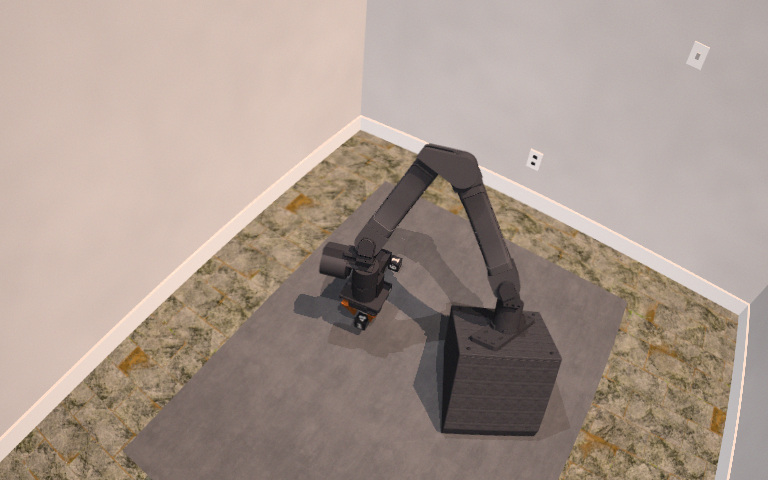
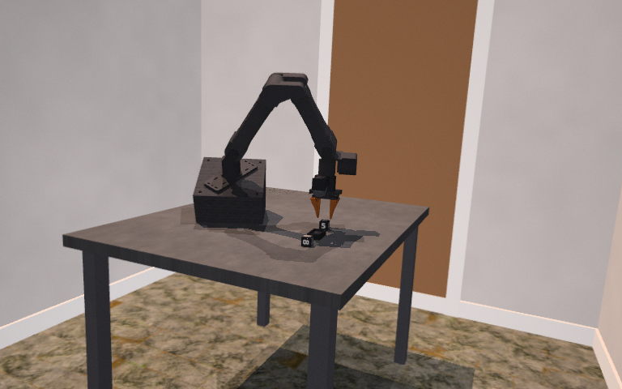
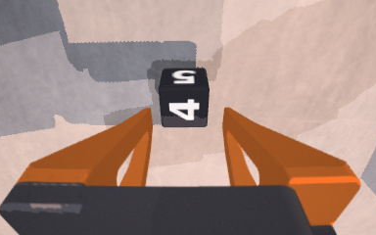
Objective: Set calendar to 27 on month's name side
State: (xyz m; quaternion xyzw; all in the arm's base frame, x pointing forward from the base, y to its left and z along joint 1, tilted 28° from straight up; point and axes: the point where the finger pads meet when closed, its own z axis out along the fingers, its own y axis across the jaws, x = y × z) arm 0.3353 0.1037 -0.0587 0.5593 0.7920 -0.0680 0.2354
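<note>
Right now my hand is 30 mm above the black cube. From my hand the other things lie so: black digit cube (60 mm ahead, 210 mm to the right, 30 mm below); then black tray (30 mm ahead, 100 mm to the right, 40 mm below).
</note>
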